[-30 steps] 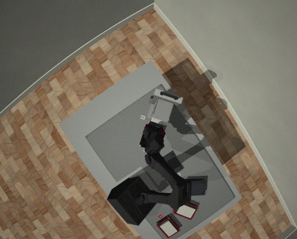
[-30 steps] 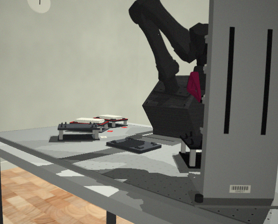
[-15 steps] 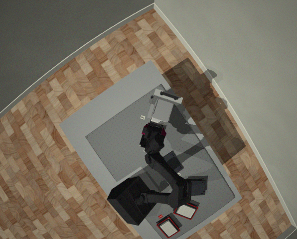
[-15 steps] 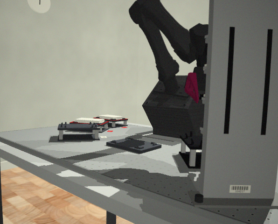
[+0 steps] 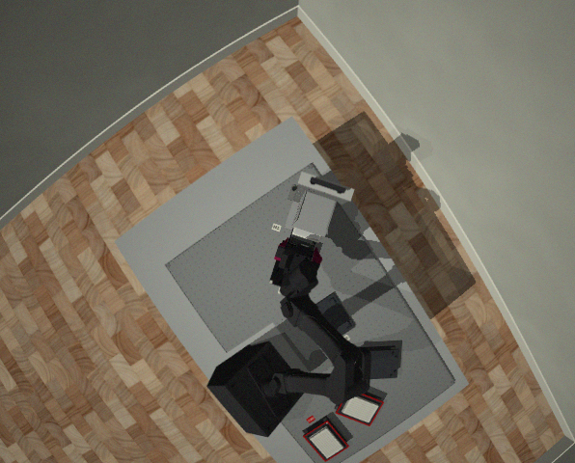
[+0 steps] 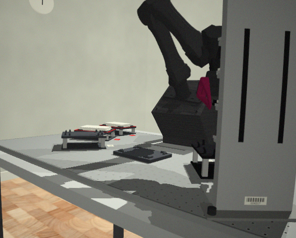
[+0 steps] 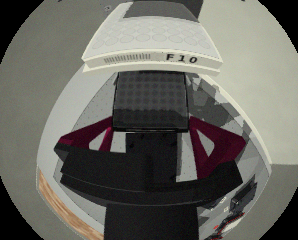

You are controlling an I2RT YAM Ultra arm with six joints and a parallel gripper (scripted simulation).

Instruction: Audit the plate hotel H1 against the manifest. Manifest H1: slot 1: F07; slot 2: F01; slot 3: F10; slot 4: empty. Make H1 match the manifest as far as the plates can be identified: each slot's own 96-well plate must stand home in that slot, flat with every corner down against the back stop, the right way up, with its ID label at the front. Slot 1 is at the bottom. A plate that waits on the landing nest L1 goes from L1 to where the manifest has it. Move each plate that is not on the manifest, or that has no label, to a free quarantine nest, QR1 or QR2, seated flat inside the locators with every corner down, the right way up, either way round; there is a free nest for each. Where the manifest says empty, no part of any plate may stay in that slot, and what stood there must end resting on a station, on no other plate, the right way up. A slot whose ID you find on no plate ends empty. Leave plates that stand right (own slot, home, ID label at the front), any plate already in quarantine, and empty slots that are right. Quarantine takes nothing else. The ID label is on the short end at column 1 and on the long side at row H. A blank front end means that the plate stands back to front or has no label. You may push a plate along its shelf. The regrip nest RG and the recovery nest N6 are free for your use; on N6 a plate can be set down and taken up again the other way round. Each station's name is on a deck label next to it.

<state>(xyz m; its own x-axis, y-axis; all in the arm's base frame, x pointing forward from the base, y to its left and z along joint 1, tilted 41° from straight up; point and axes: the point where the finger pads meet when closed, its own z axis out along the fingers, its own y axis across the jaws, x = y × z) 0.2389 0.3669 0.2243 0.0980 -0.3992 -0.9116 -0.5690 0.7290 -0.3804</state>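
The dark 96-well plate is 4 cm ahead of my hand, 4 cm to the left of it and 1 cm above it. Also, from my hand: N6 deck label: 2 cm ahead, 42 cm to the right, 18 cm below; H1 deck label: 5 cm behind, 9 cm to the left, 18 cm below; grey hotel back wall: 11 cm ahead, 12 cm to the left, 1 cm above.
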